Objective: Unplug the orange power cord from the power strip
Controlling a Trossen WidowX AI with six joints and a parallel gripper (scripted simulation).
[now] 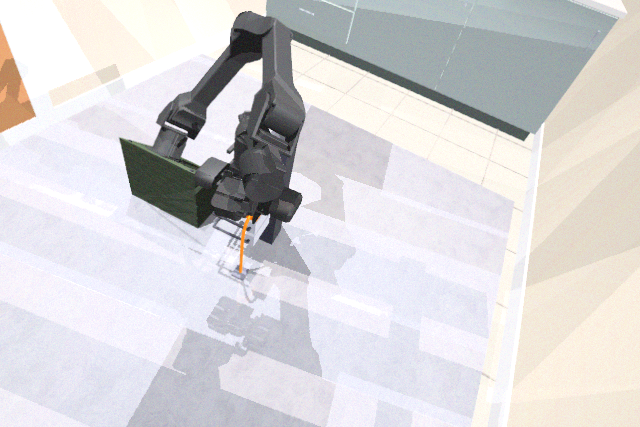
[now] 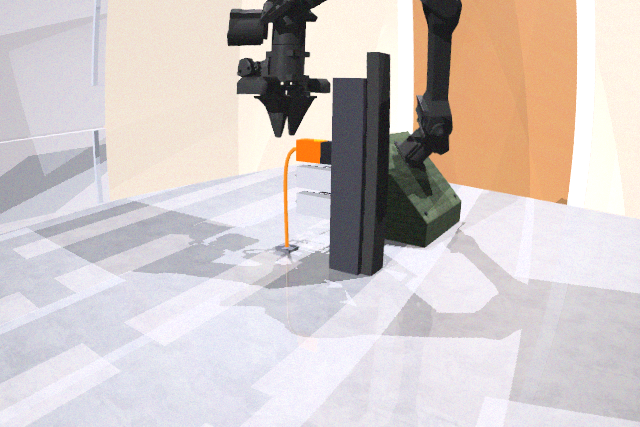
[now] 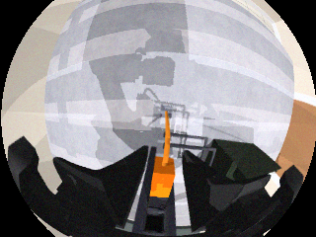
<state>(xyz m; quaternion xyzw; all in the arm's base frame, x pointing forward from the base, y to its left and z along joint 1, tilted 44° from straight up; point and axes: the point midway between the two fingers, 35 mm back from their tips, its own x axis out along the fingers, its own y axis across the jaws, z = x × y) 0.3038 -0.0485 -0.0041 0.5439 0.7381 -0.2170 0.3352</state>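
Right now my gripper tip is 20 mm past the orange plug, 70 mm to the right of it and 10 mm above it. Also, from my gripper tip: grey foot (200 mm below).
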